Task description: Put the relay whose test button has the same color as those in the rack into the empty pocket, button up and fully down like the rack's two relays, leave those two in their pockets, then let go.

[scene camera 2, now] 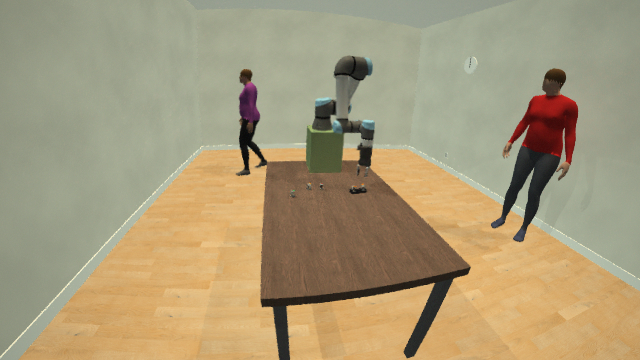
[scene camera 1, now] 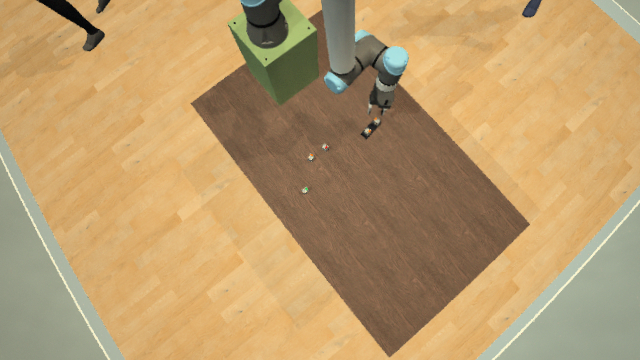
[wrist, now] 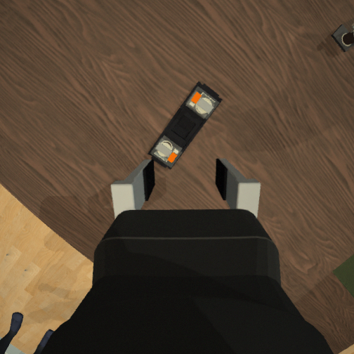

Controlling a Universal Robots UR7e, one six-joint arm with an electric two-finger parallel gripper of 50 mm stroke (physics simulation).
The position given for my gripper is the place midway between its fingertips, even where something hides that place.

Observation:
In view: my gripper (wrist: 184, 171) and a black rack (wrist: 184, 125).

